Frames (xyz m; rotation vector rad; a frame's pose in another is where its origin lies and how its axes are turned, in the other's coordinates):
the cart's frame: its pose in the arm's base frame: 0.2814 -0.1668 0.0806 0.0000 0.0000 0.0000
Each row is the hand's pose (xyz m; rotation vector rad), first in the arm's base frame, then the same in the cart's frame.
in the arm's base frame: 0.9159 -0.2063 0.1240 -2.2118 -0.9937 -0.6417
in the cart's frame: 0.6345 -0.0395 0.0434 -2.2118 -0.9937 -0.6417
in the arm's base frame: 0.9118 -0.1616 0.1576 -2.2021 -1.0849 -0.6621
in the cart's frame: 0.6304 0.0052 0.0770 -2.2021 -1.0849 -0.6621
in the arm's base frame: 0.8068 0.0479 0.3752 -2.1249 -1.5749 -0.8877
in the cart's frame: 0.5254 0.2147 0.2946 -2.1249 -1.5749 -0.8877
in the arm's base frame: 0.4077 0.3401 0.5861 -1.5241 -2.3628 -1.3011
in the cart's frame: 0.1263 0.5069 0.5055 -1.5241 -2.3628 -1.3011
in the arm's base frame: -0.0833 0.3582 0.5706 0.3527 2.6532 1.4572
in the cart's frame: -0.3647 0.5250 0.4900 0.3527 2.6532 1.4572
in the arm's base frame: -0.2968 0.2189 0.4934 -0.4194 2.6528 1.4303
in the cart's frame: -0.5782 0.3857 0.4128 -0.4194 2.6528 1.4303
